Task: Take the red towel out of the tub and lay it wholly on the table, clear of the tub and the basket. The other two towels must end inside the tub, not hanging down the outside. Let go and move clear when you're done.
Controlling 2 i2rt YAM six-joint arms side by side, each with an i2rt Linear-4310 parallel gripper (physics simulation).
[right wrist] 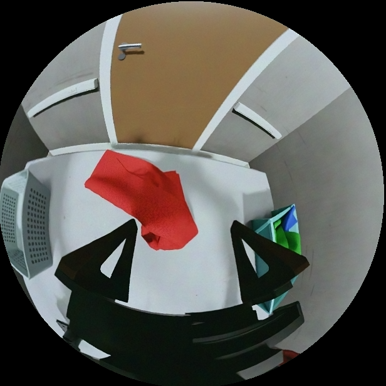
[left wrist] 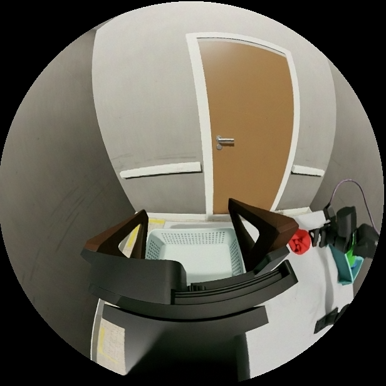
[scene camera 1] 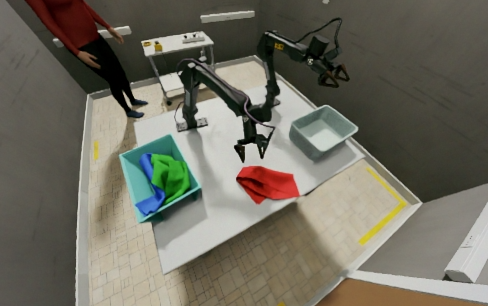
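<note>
The red towel (scene camera 1: 270, 184) (left wrist: 300, 242) (right wrist: 150, 195) lies crumpled on the table (scene camera 1: 220, 210), between the tub and the basket and apart from both, near the table's front edge. The teal tub (scene camera 1: 129, 174) (left wrist: 344, 270) (right wrist: 261, 240) stands at the picture's left. In it lie the green towel (scene camera 1: 170, 177) (right wrist: 287, 240) and the blue towel (scene camera 1: 151, 202) (right wrist: 290, 219), both inside its walls. My right gripper (scene camera 1: 251, 153) (right wrist: 184, 225) is open and empty above the table, just behind the red towel, not touching it. My left gripper (scene camera 1: 336, 79) (left wrist: 186, 208) is open and empty, high above the basket.
The grey-green basket (scene camera 1: 312, 137) (left wrist: 195, 252) (right wrist: 37, 225) stands empty at the table's right in scene camera 1. A white cart (scene camera 1: 177, 46) stands behind the table. A person in a red top (scene camera 1: 75, 25) stands at the back left.
</note>
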